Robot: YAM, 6 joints.
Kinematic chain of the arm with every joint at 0, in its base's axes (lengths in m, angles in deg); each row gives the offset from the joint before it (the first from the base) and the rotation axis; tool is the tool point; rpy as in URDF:
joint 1: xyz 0 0 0.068 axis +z
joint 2: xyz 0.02 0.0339 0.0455 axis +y
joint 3: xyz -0.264 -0.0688 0 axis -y
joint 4: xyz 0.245 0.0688 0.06 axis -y
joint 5: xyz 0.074 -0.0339 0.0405 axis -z
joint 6: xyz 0.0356 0 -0.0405 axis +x
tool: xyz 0 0 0 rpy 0 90 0
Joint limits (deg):
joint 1: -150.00..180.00
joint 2: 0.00..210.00
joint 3: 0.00..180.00
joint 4: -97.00..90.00
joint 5: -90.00..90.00
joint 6: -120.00..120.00
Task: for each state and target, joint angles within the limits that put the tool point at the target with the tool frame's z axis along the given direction. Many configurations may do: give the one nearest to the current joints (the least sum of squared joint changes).
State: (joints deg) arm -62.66 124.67 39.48 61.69 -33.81 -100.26
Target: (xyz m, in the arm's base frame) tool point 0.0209 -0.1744 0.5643 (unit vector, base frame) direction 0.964 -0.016 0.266
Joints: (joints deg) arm -94.41 77.69 90.07 89.97 -74.20 -100.26
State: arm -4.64 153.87 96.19 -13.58 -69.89 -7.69
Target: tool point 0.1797 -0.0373 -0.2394 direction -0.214 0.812 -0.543
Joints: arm -19.47 186.08 74.28 -19.22 -43.97 -7.69
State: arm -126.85 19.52 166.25 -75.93 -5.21 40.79
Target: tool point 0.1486 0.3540 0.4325 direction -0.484 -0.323 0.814
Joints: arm -114.40 19.64 152.69 -74.31 17.89 40.79
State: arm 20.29 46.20 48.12 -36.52 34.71 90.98
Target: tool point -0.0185 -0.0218 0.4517 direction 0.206 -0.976 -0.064
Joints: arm -26.64 27.49 77.46 -55.84 51.29 90.98
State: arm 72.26 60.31 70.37 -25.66 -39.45 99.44
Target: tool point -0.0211 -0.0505 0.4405 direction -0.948 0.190 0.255
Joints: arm 102.46 11.88 60.29 -15.23 -62.22 99.44
